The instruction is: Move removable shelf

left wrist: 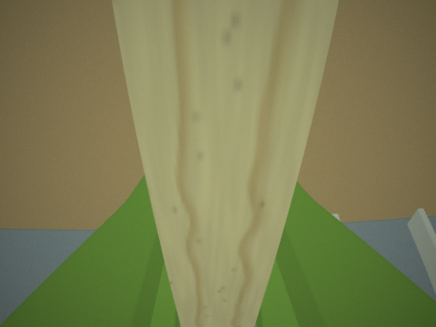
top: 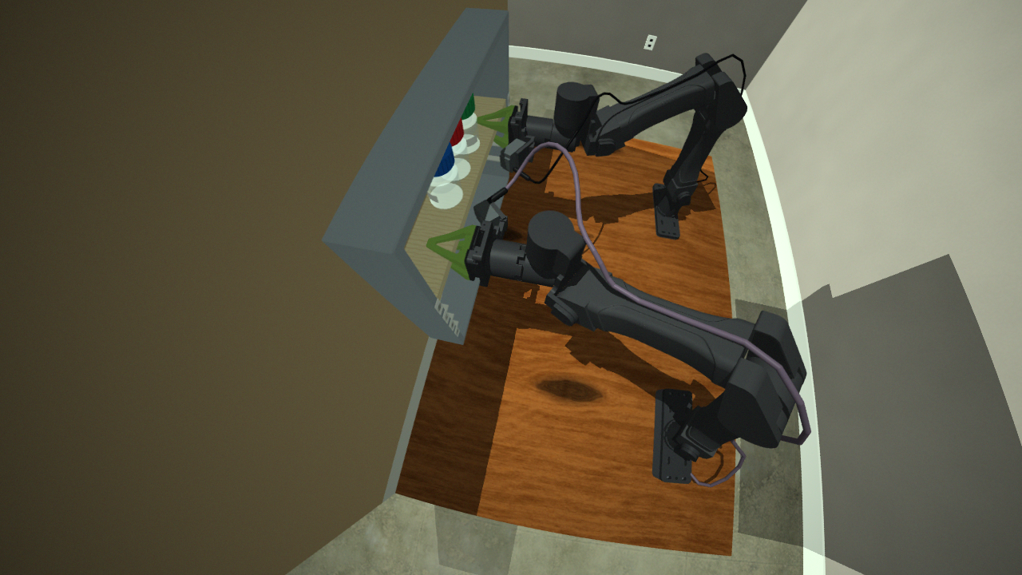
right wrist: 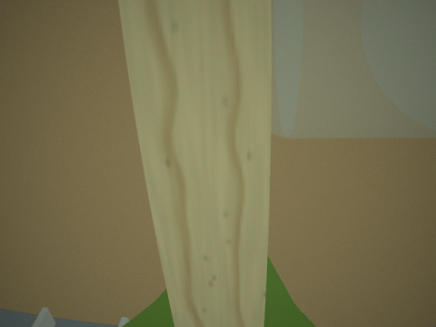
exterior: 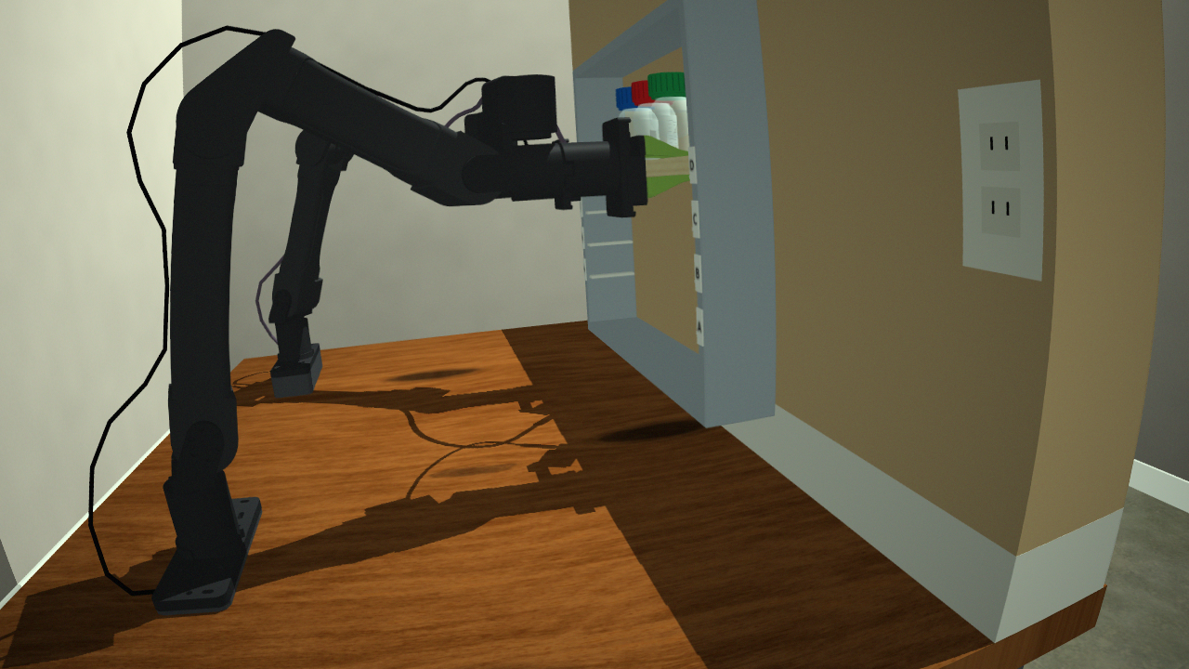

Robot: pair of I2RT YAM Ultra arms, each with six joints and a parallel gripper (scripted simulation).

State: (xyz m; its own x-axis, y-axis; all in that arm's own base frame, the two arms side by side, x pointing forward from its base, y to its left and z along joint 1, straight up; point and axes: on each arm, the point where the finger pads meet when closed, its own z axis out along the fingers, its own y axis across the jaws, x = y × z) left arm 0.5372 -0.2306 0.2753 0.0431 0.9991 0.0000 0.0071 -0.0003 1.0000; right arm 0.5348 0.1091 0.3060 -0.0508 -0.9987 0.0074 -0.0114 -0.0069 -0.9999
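The blue-capped bottle lies 90 mm to the right of my left hand and 60 mm above it. The rest, counted from my left hand: red-capped bottle 150 mm to the right, 60 mm above; then wooden shelf 150 mm to the right; then grey wall rack 150 mm to the right, 40 mm below.
Now: the green-capped bottle 1 cm ahead of my right hand, 8 cm to the left of it and 6 cm above it. Also, from my right hand: red-capped bottle: 1 cm ahead, 14 cm to the left, 6 cm above; then wooden shelf: 1 cm ahead, 15 cm to the left; then grey wall rack: 1 cm ahead, 15 cm to the left, 4 cm below.
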